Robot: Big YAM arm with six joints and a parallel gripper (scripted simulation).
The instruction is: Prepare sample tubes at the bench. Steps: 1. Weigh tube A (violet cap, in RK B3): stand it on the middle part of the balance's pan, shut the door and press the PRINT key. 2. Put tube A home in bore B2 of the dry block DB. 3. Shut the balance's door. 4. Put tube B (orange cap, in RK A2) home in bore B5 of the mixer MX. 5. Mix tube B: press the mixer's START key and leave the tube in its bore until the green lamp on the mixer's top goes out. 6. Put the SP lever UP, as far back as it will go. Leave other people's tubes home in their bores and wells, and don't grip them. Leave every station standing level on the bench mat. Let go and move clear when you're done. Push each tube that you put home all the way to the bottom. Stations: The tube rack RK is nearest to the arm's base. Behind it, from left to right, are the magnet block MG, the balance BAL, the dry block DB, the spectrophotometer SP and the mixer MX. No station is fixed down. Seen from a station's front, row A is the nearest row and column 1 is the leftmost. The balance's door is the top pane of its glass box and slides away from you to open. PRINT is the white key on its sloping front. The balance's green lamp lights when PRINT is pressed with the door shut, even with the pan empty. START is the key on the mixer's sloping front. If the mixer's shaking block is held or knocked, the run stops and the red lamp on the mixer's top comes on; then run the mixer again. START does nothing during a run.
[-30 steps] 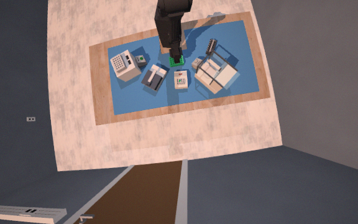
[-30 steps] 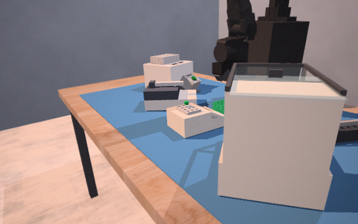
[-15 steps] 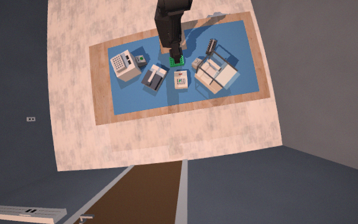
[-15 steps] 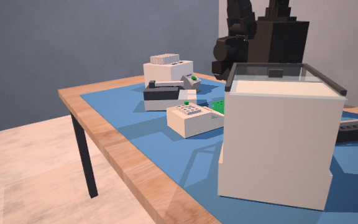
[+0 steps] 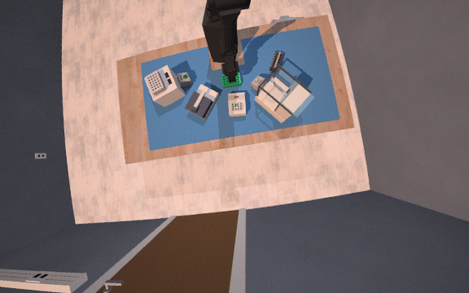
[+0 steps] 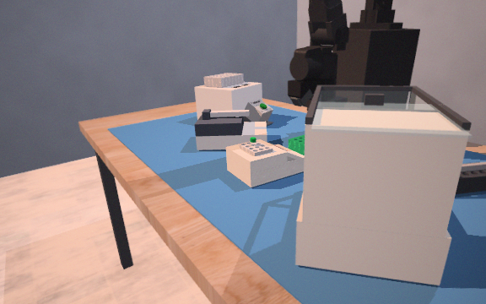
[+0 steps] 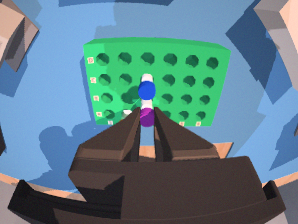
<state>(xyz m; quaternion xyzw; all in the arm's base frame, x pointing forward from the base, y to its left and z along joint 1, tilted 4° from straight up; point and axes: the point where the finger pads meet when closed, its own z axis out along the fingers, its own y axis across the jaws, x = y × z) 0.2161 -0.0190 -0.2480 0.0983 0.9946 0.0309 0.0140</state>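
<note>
Now: hand 3 cm above the blue-capped tube and 2 cm short of it. The rest, counted from my hand: dry block: 19 cm ahead, 3 cm to the right, 3 cm below; then rack: 4 cm below, 1 cm to the right, 1 cm ahead; then orange-capped tube: 3 cm below, 2 cm to the left, 1 cm behind.
</note>
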